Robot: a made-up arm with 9 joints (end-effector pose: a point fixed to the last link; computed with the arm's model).
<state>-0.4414 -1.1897 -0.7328 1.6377 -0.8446 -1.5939 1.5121 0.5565 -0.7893</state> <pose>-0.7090 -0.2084 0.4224 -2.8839 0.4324 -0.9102</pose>
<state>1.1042 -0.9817 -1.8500 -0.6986 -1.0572 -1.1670 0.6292 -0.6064 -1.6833</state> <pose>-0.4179 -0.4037 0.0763 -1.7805 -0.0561 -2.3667</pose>
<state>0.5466 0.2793 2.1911 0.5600 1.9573 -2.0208 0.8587 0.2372 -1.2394</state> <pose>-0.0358 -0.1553 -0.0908 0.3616 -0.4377 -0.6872</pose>
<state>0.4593 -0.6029 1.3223 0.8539 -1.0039 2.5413 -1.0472 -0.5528 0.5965</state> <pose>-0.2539 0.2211 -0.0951 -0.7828 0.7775 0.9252</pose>
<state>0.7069 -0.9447 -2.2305 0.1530 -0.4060 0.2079 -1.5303 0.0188 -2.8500</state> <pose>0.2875 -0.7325 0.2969 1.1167 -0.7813 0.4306</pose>
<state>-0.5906 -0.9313 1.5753 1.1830 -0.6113 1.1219 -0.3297 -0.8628 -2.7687</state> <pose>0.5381 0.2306 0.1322 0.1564 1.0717 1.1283</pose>
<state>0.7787 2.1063 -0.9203 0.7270 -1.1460 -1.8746 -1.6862 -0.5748 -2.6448</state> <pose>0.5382 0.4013 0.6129 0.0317 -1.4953 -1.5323</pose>
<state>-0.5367 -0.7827 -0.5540 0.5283 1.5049 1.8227 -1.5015 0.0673 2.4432</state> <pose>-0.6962 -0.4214 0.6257 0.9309 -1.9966 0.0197</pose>
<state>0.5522 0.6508 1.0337 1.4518 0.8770 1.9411 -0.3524 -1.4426 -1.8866</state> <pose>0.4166 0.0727 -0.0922 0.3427 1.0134 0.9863</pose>
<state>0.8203 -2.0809 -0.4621 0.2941 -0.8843 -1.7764 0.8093 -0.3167 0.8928</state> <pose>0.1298 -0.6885 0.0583 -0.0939 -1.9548 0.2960</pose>
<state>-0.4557 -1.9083 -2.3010 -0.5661 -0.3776 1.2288 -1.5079 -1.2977 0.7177</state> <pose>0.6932 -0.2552 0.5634 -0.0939 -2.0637 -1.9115</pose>
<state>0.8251 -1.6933 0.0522 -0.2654 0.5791 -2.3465 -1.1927 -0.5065 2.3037</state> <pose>-0.0325 -0.6500 0.0879 -1.8048 0.2426 0.1694</pose>
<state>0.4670 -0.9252 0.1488 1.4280 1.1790 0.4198 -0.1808 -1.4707 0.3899</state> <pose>-0.4599 0.3275 0.7394 1.6570 -1.0224 -0.9104</pose>
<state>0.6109 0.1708 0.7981 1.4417 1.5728 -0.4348 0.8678 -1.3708 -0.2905</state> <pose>0.2405 0.4513 0.2461 -0.5665 -2.3223 -0.3179</pose>
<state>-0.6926 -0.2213 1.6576 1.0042 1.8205 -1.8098 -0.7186 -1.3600 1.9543</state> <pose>0.4693 0.0915 0.2771 1.7200 0.4084 -1.5428</pose>
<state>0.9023 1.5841 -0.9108 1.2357 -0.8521 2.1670 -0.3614 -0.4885 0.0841</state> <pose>0.6902 0.3550 0.5371 1.5235 0.5376 -0.2547</pose>
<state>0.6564 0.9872 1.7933 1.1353 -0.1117 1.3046 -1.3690 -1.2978 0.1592</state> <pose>-0.0826 -0.4677 -0.0308 -1.4242 -0.6388 -1.7012</pose>
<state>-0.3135 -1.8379 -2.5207 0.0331 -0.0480 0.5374 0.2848 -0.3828 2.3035</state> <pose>0.7336 -0.0544 0.7444 0.4785 0.6244 0.6209</pose>
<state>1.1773 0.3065 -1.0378 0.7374 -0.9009 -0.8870 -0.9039 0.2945 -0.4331</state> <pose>0.0381 -0.1003 1.1859 -0.1189 2.8846 -0.2930</pose>
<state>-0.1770 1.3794 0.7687 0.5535 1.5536 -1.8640 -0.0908 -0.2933 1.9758</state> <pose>0.4237 0.2818 0.2172 0.2268 -0.8443 2.4857</pose>
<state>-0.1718 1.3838 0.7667 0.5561 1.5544 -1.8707 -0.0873 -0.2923 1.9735</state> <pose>0.4252 0.2803 0.2170 0.2269 -0.8515 2.4801</pose>
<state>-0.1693 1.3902 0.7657 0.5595 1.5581 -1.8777 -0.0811 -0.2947 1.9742</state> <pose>0.4284 0.2772 0.2178 0.2228 -0.8584 2.4699</pose>
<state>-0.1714 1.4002 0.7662 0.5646 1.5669 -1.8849 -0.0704 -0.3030 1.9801</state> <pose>0.4347 0.2714 0.2203 0.2109 -0.8646 2.4517</pose>
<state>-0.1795 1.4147 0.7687 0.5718 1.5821 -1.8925 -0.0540 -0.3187 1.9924</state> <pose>0.4447 0.2621 0.2252 0.1889 -0.8703 2.4236</pose>
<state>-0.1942 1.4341 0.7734 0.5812 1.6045 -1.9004 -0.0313 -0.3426 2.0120</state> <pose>0.4586 0.2490 0.2330 0.1561 -0.8757 2.3845</pose>
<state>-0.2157 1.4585 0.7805 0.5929 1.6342 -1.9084 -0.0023 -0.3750 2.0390</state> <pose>0.4758 0.2317 0.2441 0.1118 -0.8815 2.3337</pose>
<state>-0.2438 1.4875 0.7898 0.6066 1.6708 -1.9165 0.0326 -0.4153 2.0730</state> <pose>0.4954 0.2107 0.2590 0.0562 -0.8889 2.2720</pose>
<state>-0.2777 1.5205 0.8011 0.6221 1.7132 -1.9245 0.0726 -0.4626 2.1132</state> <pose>0.5162 0.1862 0.2778 -0.0095 -0.8990 2.1997</pose>
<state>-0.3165 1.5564 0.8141 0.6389 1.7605 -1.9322 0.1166 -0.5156 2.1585</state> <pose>0.5368 0.1594 0.3004 -0.0840 -0.9122 2.1188</pose>
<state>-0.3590 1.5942 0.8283 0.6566 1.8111 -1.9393 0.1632 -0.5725 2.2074</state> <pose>0.5559 0.1310 0.3265 -0.1653 -0.9289 2.0313</pose>
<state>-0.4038 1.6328 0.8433 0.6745 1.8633 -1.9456 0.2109 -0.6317 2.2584</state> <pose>0.5724 0.1021 0.3550 -0.2510 -0.9488 1.9393</pose>
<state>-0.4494 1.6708 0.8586 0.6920 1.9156 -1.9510 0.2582 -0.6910 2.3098</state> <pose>0.5857 0.0741 0.3848 -0.3381 -0.9710 1.8461</pose>
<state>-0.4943 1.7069 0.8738 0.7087 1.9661 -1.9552 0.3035 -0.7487 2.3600</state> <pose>0.5956 0.0479 0.4146 -0.4239 -0.9943 1.7544</pose>
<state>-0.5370 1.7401 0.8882 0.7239 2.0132 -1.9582 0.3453 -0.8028 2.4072</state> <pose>0.6021 0.0243 0.4431 -0.5054 -1.0175 1.6676</pose>
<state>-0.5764 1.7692 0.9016 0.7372 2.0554 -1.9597 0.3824 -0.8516 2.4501</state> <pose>0.6059 0.0041 0.4692 -0.5800 -1.0390 1.5885</pose>
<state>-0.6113 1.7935 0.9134 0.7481 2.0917 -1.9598 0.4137 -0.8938 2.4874</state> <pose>0.6075 -0.0122 0.4919 -0.6455 -1.0578 1.5201</pose>
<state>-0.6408 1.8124 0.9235 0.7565 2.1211 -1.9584 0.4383 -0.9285 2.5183</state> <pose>0.6078 -0.0245 0.5105 -0.7003 -1.0732 1.4641</pose>
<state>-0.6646 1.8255 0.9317 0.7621 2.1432 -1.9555 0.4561 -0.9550 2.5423</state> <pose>0.6073 -0.0328 0.5248 -0.7433 -1.0846 1.4220</pose>
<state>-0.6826 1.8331 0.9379 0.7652 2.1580 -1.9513 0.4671 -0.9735 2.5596</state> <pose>0.6065 -0.0374 0.5349 -0.7746 -1.0923 1.3936</pose>
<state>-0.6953 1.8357 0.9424 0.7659 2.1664 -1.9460 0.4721 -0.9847 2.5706</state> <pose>0.6058 -0.0387 0.5412 -0.7951 -1.0963 1.3781</pose>
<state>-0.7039 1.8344 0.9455 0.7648 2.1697 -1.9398 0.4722 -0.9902 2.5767</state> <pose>0.6053 -0.0375 0.5445 -0.8074 -1.0974 1.3726</pose>
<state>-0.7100 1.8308 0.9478 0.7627 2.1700 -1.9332 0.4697 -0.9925 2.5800</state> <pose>0.6048 -0.0349 0.5461 -0.8147 -1.0968 1.3729</pose>
